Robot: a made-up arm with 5 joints. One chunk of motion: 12 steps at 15 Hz.
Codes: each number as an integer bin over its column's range. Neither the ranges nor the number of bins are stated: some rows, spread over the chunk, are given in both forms.
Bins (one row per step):
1: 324 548 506 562 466 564
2: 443 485 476 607 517 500
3: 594 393 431 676 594 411
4: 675 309 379 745 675 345
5: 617 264 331 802 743 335
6: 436 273 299 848 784 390
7: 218 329 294 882 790 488
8: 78 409 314 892 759 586
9: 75 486 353 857 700 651
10: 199 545 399 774 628 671
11: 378 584 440 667 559 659
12: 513 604 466 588 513 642
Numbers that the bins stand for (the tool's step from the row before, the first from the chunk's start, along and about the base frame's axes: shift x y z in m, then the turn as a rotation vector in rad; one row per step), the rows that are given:
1: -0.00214 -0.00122 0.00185 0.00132 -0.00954 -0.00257
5: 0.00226 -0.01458 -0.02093 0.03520 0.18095 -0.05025
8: -0.00583 -0.00776 -0.02314 0.04790 0.19195 0.00201
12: 0.00070 0.00142 -0.00336 0.00499 0.02278 0.01367
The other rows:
2: -0.00035 -0.00418 -0.00206 0.00767 0.02553 -0.01590
3: 0.00192 -0.00851 -0.00791 0.01741 0.07849 -0.03443
4: 0.00314 -0.01246 -0.01468 0.02715 0.13419 -0.04817
6: -0.00045 -0.01416 -0.02509 0.04169 0.20915 -0.03880
7: -0.00373 -0.01152 -0.02574 0.04649 0.21327 -0.01839
9: -0.00587 -0.00414 -0.01806 0.04296 0.15138 0.01554
10: -0.00401 -0.00136 -0.01208 0.03124 0.10187 0.01971
11: -0.00132 0.00048 -0.00674 0.01614 0.05442 0.01721

